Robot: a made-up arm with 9 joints. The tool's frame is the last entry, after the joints.
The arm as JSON. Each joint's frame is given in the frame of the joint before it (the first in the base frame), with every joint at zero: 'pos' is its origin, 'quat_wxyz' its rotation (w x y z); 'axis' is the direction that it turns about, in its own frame. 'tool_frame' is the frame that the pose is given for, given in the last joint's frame.
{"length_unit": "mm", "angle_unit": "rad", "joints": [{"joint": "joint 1", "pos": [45.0, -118.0, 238.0], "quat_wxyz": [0.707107, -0.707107, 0.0, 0.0], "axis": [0.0, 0.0, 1.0]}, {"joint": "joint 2", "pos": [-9.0, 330.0, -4.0], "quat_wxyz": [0.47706, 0.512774, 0.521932, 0.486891], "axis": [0.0, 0.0, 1.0]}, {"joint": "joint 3", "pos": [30.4, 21.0, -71.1], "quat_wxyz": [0.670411, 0.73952, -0.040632, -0.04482], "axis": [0.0, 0.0, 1.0]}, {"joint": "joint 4", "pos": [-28.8, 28.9, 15.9], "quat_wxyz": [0.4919, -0.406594, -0.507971, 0.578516], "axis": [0.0, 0.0, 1.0]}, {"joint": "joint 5", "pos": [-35.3, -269.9, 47.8], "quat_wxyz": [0.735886, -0.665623, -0.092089, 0.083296], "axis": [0.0, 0.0, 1.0]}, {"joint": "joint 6", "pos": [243.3, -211.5, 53.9], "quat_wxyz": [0.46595, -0.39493, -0.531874, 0.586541], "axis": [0.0, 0.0, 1.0]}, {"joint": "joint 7", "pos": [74.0, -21.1, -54.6], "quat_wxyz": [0.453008, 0.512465, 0.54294, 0.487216], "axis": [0.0, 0.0, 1.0]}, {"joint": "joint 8", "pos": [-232.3, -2.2, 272.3], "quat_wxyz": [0.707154, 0.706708, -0.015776, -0.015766], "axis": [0.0, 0.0, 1.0]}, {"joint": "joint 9", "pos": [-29.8, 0.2, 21.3], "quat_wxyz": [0.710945, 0.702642, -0.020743, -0.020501], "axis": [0.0, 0.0, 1.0]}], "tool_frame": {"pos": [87.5, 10.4, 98.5], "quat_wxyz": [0.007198, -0.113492, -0.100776, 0.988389]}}
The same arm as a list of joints. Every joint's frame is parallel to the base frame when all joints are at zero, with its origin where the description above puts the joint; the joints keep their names.
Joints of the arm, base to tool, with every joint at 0 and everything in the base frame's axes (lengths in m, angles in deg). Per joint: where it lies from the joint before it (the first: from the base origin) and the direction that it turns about. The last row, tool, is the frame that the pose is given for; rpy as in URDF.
joint 1: offset 0.045 -0.118 0.238 axis +y
joint 2: offset -0.009 -0.004 -0.33 axis 0.997317 -0.070701 -0.019
joint 3: offset -0.07 0.026 -0.029 axis -0.164407 -0.978743 0.122605
joint 4: offset 0.027 -0.017 0.03 axis -0.172306 -0.0043 0.985034
joint 5: offset -0.088 -0.26 0.032 axis -0.093397 0.991873 0.086398
joint 6: offset 0.193 0.05 0.259 axis -0.997123 0.023101 0.072202
joint 7: offset 0.05 0.028 -0.075 axis 0.043902 0.044502 -0.998044
joint 8: offset 0.022 0.244 -0.261 axis 0.999007 0.0087 0.0437
joint 9: offset 0.021 0.03 0.002 axis -0.0321 0.0139 0.999388
tool: offset 0.008 -0.086 0.1 rpy -13.81 13.62 87.9

